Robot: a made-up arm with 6 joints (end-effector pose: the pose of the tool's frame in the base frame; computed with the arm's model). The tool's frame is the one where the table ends.
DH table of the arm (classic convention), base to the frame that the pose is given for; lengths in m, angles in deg. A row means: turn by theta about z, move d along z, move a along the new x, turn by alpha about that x. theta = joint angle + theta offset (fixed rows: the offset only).
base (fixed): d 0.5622; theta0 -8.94; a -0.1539; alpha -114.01
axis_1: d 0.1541; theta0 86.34; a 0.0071; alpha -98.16
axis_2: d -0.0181; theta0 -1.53; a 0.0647; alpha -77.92
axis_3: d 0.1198; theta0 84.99; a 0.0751; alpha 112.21
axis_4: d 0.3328; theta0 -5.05; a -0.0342; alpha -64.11
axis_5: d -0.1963; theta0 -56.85; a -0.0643; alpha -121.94
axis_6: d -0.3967; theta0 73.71; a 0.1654; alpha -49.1
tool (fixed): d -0.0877; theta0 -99.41; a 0; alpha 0
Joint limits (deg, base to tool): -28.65..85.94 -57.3..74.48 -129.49..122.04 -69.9..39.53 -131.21..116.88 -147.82..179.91
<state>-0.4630 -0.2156 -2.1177 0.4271 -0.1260 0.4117</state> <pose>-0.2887 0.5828 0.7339 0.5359 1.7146 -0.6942</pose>
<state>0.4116 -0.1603 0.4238 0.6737 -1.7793 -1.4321</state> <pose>-0.4292 0.0677 0.3223 -0.7283 0.9637 0.1308</pose>
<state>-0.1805 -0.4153 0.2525 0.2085 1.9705 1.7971</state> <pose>0.4016 0.4188 -0.0230 -0.1304 -1.7536 0.6396</pose>
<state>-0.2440 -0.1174 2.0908 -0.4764 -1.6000 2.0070</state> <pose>-0.2514 -0.1348 0.6350 -0.3655 1.0616 1.1355</pose>
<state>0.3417 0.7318 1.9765 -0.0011 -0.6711 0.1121</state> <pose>0.1449 -0.2627 0.2630 -1.1749 -0.5290 1.2974</pose>
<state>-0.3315 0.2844 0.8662 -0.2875 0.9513 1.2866</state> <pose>0.4046 -0.0258 -0.0236 -0.4246 -1.1656 1.8256</pose>
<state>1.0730 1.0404 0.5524 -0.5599 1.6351 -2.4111</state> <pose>-0.2051 -0.3995 0.0740 -1.0847 -1.1520 -1.7902</pose>
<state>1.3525 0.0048 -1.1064 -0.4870 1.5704 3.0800</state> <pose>-0.5732 0.6159 0.8262 2.1261 -0.2371 0.2184</pose>
